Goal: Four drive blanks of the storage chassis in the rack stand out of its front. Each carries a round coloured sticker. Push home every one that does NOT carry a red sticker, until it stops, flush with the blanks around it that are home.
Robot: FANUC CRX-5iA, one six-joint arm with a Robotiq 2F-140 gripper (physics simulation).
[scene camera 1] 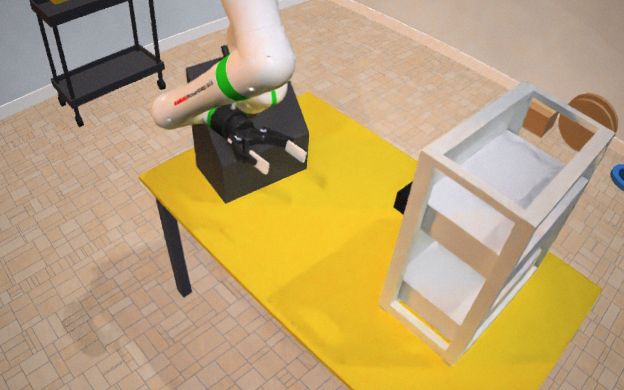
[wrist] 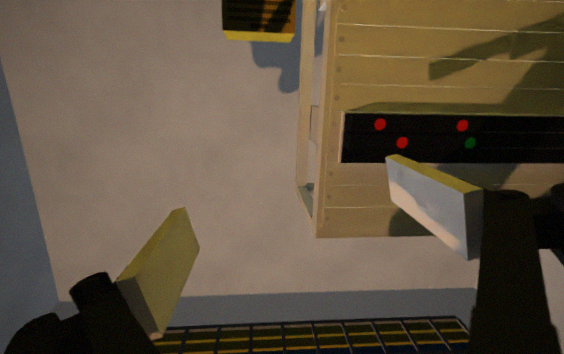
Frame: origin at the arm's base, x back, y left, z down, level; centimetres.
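Seen in the pictures: gripper, fingertip midpoint: (scene camera 1: pixel 286 163) (wrist: pixel 290 203).
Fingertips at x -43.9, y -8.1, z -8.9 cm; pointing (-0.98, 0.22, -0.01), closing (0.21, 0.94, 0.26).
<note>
Offsets run from my fingertips to a thing's top centre. "*": to the spot under its first point. Level surfaces: height alone.
The black storage chassis {* dz -2.6, dx -23.9, dy +34.0 cm} (wrist: pixel 430 152) sits in the pale rack {* dz +1.5, dx -32.0, dy +15.8 cm} (scene camera 1: pixel 411 225) (wrist: pixel 325 150), its front facing the wrist camera. Its front carries a red sticker {dz +1.6, dx -22.6, dy +22.0 cm} (wrist: pixel 380 124) at upper left, another red sticker {dz +1.6, dx -20.0, dy +35.5 cm} (wrist: pixel 462 125) to its right, a red sticker {dz -1.2, dx -21.9, dy +26.0 cm} (wrist: pixel 402 142) at lower left and a green sticker {dz -1.2, dx -19.7, dy +37.5 cm} (wrist: pixel 470 143) at lower right. The blanks' edges are too dark to tell how far they stand out. My gripper (scene camera 1: pixel 284 163) (wrist: pixel 290 203) is open and empty, well away from the rack. Its right finger in the wrist view reaches just below the chassis. In the scene view the rack hides the stickers.
The rack stands on the yellow table {dz +40.0 cm} (scene camera 1: pixel 225 240). A black part {* dz -0.2, dx -25.5, dy +18.0 cm} (scene camera 1: pixel 402 200) juts out beside its post. The arm's dark pedestal (scene camera 1: pixel 250 175) is behind the gripper. A black cart (scene camera 1: pixel 110 72) stands at the back left. An orange and black box (wrist: pixel 257 17) shows left of the rack.
</note>
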